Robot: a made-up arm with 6 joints. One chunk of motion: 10 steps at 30 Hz.
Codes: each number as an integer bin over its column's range. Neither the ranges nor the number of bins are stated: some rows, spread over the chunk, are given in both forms.
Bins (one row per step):
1: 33 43 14 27 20 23
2: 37 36 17 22 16 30
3: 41 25 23 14 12 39
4: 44 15 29 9 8 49
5: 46 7 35 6 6 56
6: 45 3 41 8 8 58
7: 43 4 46 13 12 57
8: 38 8 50 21 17 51
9: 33 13 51 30 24 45
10: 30 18 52 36 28 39
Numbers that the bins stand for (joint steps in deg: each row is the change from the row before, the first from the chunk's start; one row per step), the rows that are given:
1: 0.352 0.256 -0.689 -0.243 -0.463 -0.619
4: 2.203 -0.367 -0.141 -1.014 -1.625 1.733
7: 2.035 -0.611 0.479 -0.843 -1.238 2.457
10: -0.152 -0.300 0.698 0.143 0.311 0.829
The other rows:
2: 1.025 0.100 -0.579 -0.457 -0.851 0.014
3: 1.698 -0.144 -0.360 -0.800 -1.238 0.829
5: 2.540 -0.544 0.078 -1.143 -1.819 2.367
6: 2.371 -0.633 0.297 -1.057 -1.625 2.548
8: 1.194 -0.522 0.625 -0.500 -0.754 1.914
9: 0.352 -0.411 0.662 -0.114 -0.076 1.371

